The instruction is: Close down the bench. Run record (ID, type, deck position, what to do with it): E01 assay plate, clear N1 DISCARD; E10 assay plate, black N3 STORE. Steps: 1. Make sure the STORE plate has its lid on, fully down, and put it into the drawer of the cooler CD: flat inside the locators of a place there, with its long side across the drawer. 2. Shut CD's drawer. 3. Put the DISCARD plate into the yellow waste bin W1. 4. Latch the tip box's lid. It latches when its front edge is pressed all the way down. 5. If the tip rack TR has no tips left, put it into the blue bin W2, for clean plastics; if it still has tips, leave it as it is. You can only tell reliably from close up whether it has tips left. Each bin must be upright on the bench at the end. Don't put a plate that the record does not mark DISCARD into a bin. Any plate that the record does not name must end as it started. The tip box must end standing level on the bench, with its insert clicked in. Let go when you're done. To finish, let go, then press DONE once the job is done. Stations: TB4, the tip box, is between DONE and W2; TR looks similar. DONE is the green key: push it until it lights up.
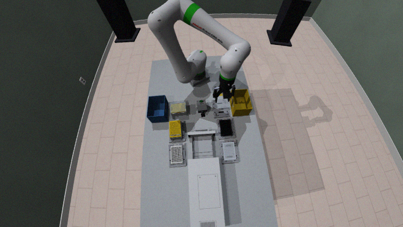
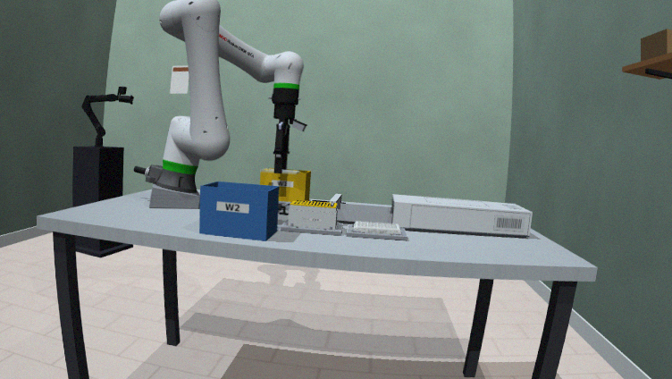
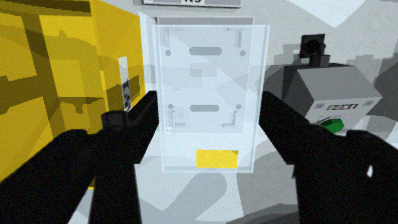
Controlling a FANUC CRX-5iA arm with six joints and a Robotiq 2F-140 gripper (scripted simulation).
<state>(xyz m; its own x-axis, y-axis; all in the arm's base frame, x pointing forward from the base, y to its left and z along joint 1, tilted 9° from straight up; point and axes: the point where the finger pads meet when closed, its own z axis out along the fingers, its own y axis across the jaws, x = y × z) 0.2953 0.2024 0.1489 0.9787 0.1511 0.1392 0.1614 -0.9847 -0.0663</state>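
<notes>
The black assay plate is 17 cm ahead of my hand, 4 cm to the left of it and 13 cm below it. The rest, counted from my hand: clear plate lid: 2 cm below; then yellow bin W1: 3 cm behind, 15 cm to the left, 11 cm below; then green DONE key: 2 cm behind, 16 cm to the right, 8 cm below.
</notes>
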